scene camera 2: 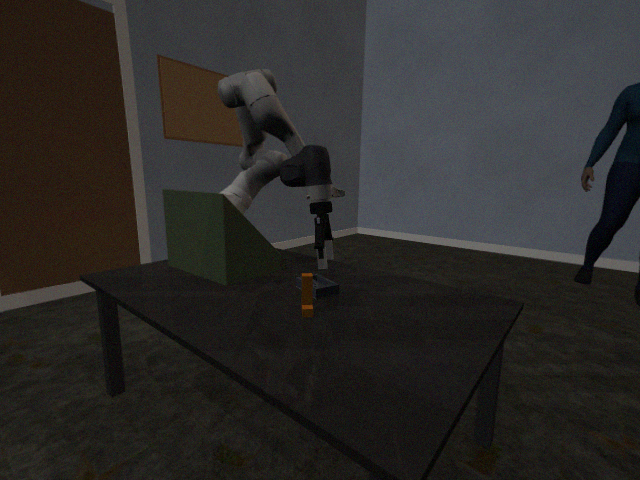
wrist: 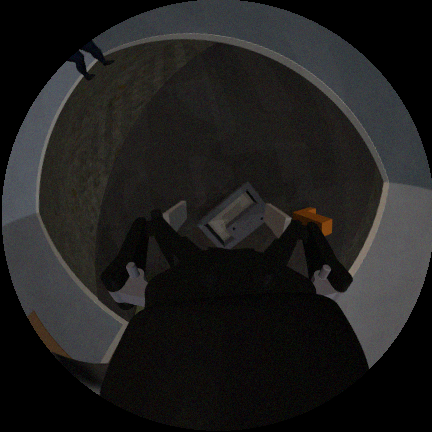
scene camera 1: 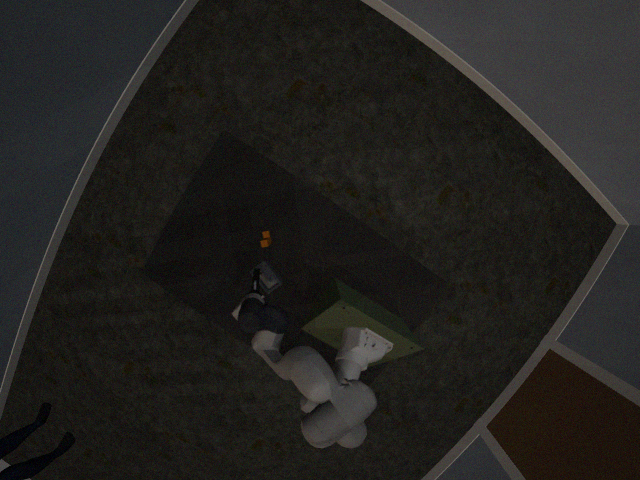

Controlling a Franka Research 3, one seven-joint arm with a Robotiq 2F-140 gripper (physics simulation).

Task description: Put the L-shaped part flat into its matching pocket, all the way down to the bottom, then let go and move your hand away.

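Observation:
The orange L-shaped part (scene camera 1: 265, 242) (scene camera 2: 307, 291) (wrist: 312, 218) stands upright on the table, one leg up and a short foot at its base. The grey tray (scene camera 2: 328, 290) (wrist: 248, 226) with the pocket lies near it; the pocket's pale floor shows in the wrist view. My gripper (scene camera 1: 255, 279) (scene camera 2: 325, 259) (wrist: 225, 210) is open and empty. It points down, above the tray. In the wrist view the tray shows between the fingertips, nearer the right one, and the L-shaped part shows beyond that right fingertip, outside the fingers.
The dark table (scene camera 1: 222, 170) (scene camera 2: 361, 361) carries a green wedge-shaped block (scene camera 1: 324, 322) (scene camera 2: 196, 232) by the arm's base. A person (scene camera 1: 31, 431) (scene camera 2: 622, 180) (wrist: 80, 62) stands on the floor away from the table.

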